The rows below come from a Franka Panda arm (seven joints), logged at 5 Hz.
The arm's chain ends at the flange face. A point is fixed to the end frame.
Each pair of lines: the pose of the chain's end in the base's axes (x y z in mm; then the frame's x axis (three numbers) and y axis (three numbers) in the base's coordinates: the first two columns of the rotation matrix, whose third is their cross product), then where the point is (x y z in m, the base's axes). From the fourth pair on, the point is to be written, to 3 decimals.
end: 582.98 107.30 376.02 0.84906 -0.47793 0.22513 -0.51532 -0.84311 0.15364
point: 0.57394 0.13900 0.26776
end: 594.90 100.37 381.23 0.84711 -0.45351 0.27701 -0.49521 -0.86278 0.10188
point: 0.59245 0.13387 0.27316
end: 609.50 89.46 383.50 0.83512 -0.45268 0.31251 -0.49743 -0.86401 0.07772
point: 0.61171 0.12326 0.27552
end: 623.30 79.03 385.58 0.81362 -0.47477 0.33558 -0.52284 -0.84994 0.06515
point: 0.629 0.113 0.278
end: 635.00 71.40 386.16 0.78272 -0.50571 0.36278 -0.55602 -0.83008 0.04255
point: 0.646 0.105 0.279
